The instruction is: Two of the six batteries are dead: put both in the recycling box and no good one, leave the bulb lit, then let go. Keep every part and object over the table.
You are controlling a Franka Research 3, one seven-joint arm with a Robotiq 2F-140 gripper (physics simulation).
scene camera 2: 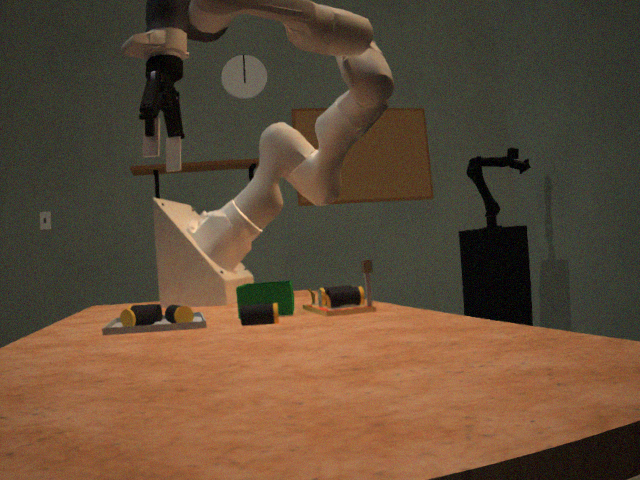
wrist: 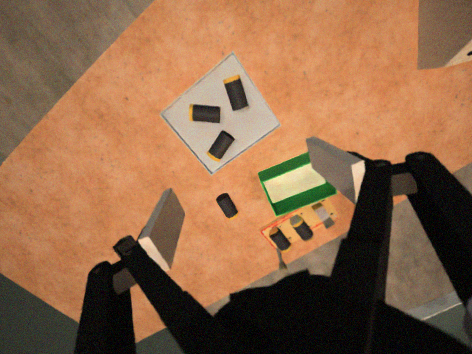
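My gripper [scene camera 2: 162,155] [wrist: 242,177] is open and empty, high above the table. A black battery with a yellow end [scene camera 2: 258,313] [wrist: 227,205] lies on the table beside the green box [scene camera 2: 266,291] [wrist: 302,202]. The box's pale floor shows bare in the wrist view, partly hidden by a finger. Three batteries [wrist: 236,93] [wrist: 205,113] [wrist: 221,145] lie apart on the grey tray [scene camera 2: 155,329] [wrist: 250,122]. Two batteries [wrist: 280,239] [wrist: 302,228] sit side by side in the wooden holder board [scene camera 2: 341,311] [wrist: 311,213]. Whether a bulb is lit I cannot tell.
A thin post with a brown block [scene camera 2: 367,266] stands at the holder's end. The white robot base [scene camera 2: 188,268] stands behind the tray and box. The holder lies near a table edge in the wrist view. A small black arm [scene camera 2: 483,188] stands on a dark pedestal beyond the table.
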